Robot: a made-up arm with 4 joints.
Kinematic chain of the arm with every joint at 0, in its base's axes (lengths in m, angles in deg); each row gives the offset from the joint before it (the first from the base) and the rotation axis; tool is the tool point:
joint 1: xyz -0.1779 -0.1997 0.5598 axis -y
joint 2: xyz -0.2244 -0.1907 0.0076 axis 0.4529 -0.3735 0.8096
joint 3: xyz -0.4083 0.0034 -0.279 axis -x
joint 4: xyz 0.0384 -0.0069 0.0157 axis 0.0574 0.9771 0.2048
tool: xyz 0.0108 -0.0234 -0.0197
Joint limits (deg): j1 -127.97..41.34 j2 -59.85..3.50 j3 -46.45..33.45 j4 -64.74..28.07
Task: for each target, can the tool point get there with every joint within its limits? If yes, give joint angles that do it. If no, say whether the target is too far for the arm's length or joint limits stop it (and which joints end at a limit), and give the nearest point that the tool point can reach.
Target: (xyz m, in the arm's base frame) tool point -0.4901 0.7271 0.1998
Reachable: no: too far | nearest point -0.5644 -0.1830 0.1141 | short by 0.917 m
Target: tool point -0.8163 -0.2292 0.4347
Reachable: yes | joints -6.44 -49.15 -39.54 15.85
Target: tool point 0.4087 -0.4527 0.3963
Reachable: no: joint limits stop it (at a limit: joint 1, joint 2, joint 3, joint 4) | nearest point 0.0658 -0.1830 1.0971 | short by 0.825 m
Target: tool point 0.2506 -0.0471 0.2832
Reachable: no: joint limits stop it (at a limit: joint 1, joint 2, joint 3, joint 4) | nearest point -0.5170 -0.1830 0.0771 | short by 0.806 m
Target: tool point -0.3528 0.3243 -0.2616
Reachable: no: too far | nearest point -0.5098 -0.1822 0.0174 | short by 0.599 m
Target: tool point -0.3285 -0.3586 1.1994
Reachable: yes | joints -97.69 -18.03 -7.10 -1.75
